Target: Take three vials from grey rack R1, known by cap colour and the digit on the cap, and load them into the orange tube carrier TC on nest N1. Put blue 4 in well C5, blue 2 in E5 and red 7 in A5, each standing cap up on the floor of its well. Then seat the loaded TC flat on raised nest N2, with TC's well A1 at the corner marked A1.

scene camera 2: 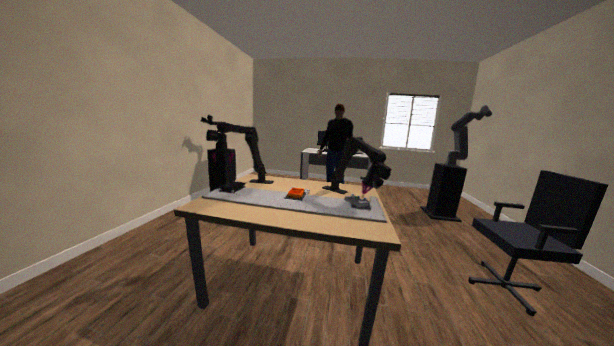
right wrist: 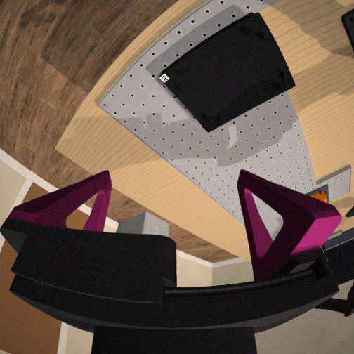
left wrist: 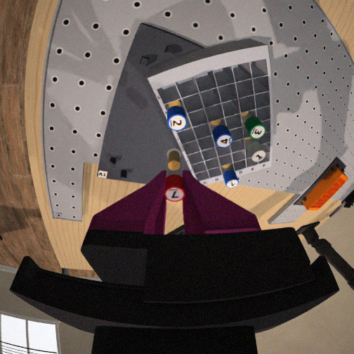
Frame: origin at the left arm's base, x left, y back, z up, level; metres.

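Where they show: left gripper, fingertip midpoint: (scene camera 2: 363,193); right gripper, fingertip midpoint: (scene camera 2: 222,164); left arm's base, origin of the base link: (scene camera 2: 334,190); right arm's base, origin of the base link: (scene camera 2: 261,182).
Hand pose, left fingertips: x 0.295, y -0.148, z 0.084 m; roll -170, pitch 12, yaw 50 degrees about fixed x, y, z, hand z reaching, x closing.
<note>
Each offset is from my left fingertips to the top centre of the thing. Level surfaces: height alone.
My left gripper (left wrist: 174,177) (scene camera 2: 366,188) is shut on the red 7 vial (left wrist: 174,192), cap toward the camera, above the dark plate (left wrist: 122,132) beside the grey rack R1 @[dx -0.021, dy -0.052, dz -0.022 m] (left wrist: 210,64) (scene camera 2: 358,201). In the rack stand the blue 2 vial (left wrist: 176,119), the blue 4 vial (left wrist: 223,137), a green 3 vial (left wrist: 255,128), a pale-capped vial (left wrist: 258,155) and another blue-capped vial (left wrist: 230,179). The orange carrier TC @[dx -0.406, dy -0.195, dz -0.037 m] (scene camera 2: 296,192) (left wrist: 326,188) (right wrist: 320,196) sits on its dark nest. My right gripper (right wrist: 174,176) (scene camera 2: 221,159) is open and empty, above the board near a black nest (right wrist: 232,72) marked A1.
The perforated grey board @[dz -0.074 m] (scene camera 2: 260,199) (left wrist: 75,65) (right wrist: 175,142) lies on the wooden table @[dz -0.084 m] (scene camera 2: 280,218). In scene camera 2 a person (scene camera 2: 339,135) stands behind the table, and an office chair (scene camera 2: 530,240) and another arm on a black pedestal (scene camera 2: 445,192) stand at the right.
</note>
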